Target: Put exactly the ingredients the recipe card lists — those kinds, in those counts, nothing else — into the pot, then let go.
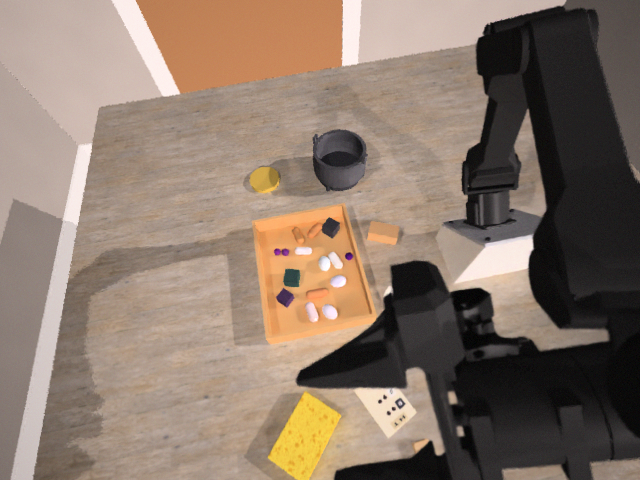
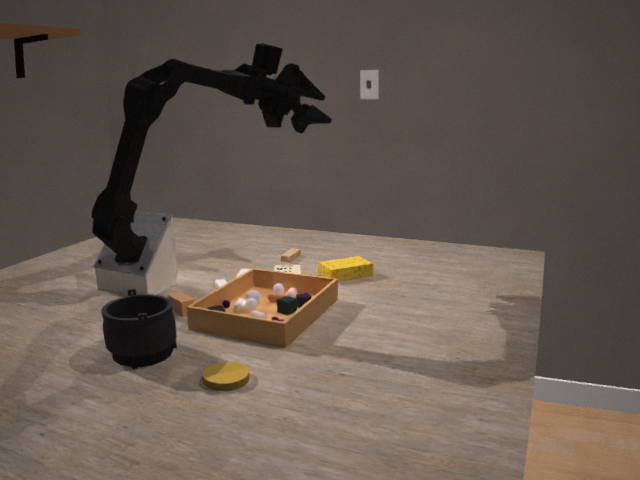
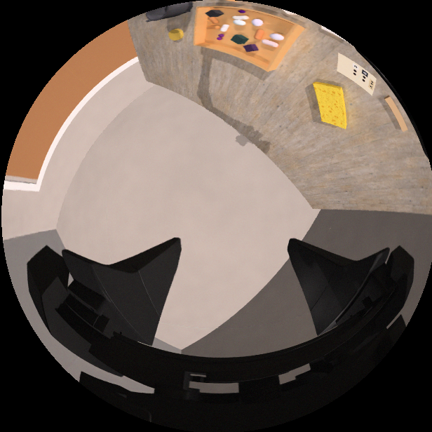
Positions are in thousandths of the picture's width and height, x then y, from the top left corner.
Scene:
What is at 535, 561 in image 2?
A yellow sponge.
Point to an orange tray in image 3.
At 619, 133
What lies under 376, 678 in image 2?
An orange tray.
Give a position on a yellow disc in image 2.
351, 784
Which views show the gripper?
Image 1, image 2 and image 3: all of them.

